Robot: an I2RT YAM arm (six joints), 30 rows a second.
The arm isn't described. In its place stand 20 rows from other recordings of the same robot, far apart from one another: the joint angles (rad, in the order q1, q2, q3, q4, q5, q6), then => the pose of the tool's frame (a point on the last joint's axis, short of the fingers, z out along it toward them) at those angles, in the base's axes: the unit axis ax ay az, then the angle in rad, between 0 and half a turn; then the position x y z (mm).
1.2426, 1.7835, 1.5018, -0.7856, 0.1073, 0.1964 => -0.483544, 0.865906, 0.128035, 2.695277, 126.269, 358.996, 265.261
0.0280, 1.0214, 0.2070, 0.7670, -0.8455, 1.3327 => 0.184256, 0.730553, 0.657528, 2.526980, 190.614, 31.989, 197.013
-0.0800, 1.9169, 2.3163, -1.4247, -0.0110, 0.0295 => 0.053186, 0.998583, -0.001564, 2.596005, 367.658, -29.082, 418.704
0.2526, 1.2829, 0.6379, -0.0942, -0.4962, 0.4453 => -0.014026, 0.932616, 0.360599, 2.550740, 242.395, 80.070, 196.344
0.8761, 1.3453, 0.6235, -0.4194, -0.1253, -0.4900 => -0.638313, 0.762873, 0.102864, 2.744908, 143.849, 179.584, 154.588
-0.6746, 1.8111, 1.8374, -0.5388, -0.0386, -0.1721 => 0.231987, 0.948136, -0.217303, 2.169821, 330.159, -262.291, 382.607
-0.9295, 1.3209, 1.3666, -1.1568, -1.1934, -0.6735 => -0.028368, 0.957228, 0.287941, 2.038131, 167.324, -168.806, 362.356
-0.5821, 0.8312, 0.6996, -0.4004, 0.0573, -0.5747 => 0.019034, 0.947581, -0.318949, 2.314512, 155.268, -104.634, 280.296
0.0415, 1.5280, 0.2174, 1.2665, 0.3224, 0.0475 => 0.155619, 0.980788, -0.117637, 1.627260, 237.640, -1.421, 151.192
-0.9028, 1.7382, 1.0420, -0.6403, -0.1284, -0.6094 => 0.138606, 0.989765, -0.033952, 2.883734, 199.207, -245.122, 156.408
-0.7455, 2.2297, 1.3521, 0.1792, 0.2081, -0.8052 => 0.017442, 0.928188, -0.371703, 2.668776, 338.647, -322.658, 102.143
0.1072, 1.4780, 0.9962, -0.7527, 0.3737, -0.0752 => -0.058086, 0.981382, -0.183072, 2.805304, 275.613, 16.588, 214.868
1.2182, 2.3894, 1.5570, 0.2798, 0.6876, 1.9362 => 0.462718, 0.744253, 0.481643, 2.550260, 196.792, 469.372, 99.791
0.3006, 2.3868, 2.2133, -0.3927, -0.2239, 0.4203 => -0.001747, 0.958256, 0.285905, 2.289777, 528.466, 172.097, 252.866
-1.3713, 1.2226, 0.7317, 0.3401, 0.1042, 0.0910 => 0.612479, 0.624174, -0.485053, 2.097916, 52.343, -277.571, 282.640
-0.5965, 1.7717, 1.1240, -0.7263, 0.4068, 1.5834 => 0.887799, 0.440399, -0.133650, 2.779712, 261.067, -194.293, 167.584
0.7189, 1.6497, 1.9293, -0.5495, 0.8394, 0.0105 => -0.026629, 0.990288, -0.136460, 1.772605, 283.823, 213.173, 475.892
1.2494, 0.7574, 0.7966, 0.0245, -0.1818, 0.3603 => -0.397035, 0.660262, 0.637508, 2.188554, 50.570, 172.268, 371.373
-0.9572, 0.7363, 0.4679, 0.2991, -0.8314, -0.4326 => -0.157522, 0.946811, -0.280601, 1.633853, 121.966, -127.495, 286.679
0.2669, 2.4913, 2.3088, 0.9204, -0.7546, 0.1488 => -0.599090, 0.594065, 0.536823, 1.283151, 529.765, 170.132, 355.100
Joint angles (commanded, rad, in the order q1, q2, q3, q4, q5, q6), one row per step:
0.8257, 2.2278, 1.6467, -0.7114, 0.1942, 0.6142
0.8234, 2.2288, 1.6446, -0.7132, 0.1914, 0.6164
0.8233, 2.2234, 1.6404, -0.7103, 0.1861, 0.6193
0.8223, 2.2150, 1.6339, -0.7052, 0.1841, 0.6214
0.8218, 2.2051, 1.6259, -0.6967, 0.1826, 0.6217
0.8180, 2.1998, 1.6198, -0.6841, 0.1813, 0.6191
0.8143, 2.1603, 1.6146, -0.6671, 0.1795, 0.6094
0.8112, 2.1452, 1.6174, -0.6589, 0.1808, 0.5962
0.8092, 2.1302, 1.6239, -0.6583, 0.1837, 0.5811
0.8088, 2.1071, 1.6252, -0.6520, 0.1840, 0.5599
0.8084, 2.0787, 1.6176, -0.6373, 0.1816, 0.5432
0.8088, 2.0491, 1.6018, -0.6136, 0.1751, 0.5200
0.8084, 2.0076, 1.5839, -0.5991, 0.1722, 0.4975
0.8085, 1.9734, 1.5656, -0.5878, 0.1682, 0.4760
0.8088, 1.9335, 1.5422, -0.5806, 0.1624, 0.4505
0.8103, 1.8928, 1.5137, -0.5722, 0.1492, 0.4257
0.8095, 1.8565, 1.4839, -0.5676, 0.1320, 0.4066
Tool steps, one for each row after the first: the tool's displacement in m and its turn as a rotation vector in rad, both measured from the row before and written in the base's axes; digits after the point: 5 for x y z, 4 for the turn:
0.00029, -0.00106, -0.00106, -0.0011, 0.0055, -0.0036
-0.00050, -0.00034, 0.00124, 0.0074, 0.0012, -0.0014
-0.00032, -0.00090, 0.00199, 0.0071, -0.0032, -0.0024
-0.00045, -0.00074, 0.00233, 0.0087, -0.0060, -0.0004
0.00121, -0.00112, 0.00101, 0.0086, -0.0074, -0.0010
0.00078, -0.00148, 0.01599, 0.0351, -0.0350, 0.0059
0.00146, -0.00053, 0.00755, 0.0132, -0.0206, 0.0085
0.00096, -0.00044, 0.00829, 0.0082, -0.0194, 0.0106
-0.00028, -0.00057, 0.01050, 0.0133, -0.0249, 0.0185
-0.00119, -0.00138, 0.01053, 0.0200, -0.0261, 0.0154
-0.00203, -0.00154, 0.00899, 0.0207, -0.0267, 0.0236
-0.00345, -0.00372, 0.01276, 0.0188, -0.0299, 0.0202
-0.00360, -0.00350, 0.00919, 0.0116, -0.0220, 0.0202
-0.00503, -0.00479, 0.00945, 0.0078, -0.0201, 0.0245
-0.00616, -0.00488, 0.00788, 0.0099, -0.0139, 0.0291
-0.00564, -0.00553, 0.00513, 0.0081, -0.0037, 0.0246

